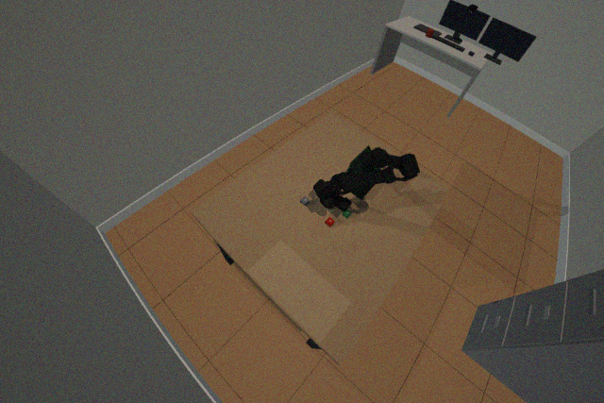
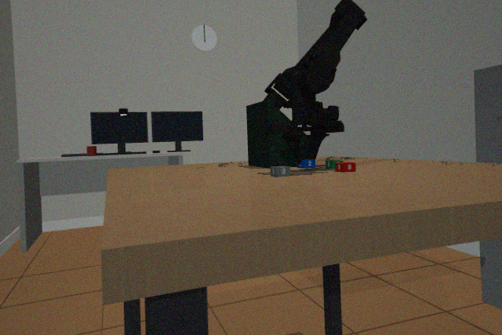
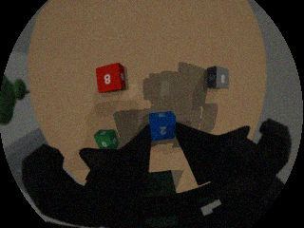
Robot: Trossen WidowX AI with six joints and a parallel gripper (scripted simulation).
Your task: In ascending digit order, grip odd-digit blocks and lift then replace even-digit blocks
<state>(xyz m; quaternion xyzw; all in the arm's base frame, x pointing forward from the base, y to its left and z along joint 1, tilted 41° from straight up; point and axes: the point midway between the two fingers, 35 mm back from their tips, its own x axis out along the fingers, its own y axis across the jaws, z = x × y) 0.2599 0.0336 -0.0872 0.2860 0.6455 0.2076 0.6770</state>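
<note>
Right now the grey block is 100 mm to the right of my gripper tip, 60 mm ahead of it and 10 mm below it. Round my gripper tip: red block 80 mm ahead, 60 mm to the left, 10 mm below; green block 100 mm to the left, 20 mm behind, 10 mm below; blue block right at my gripper tip.
</note>
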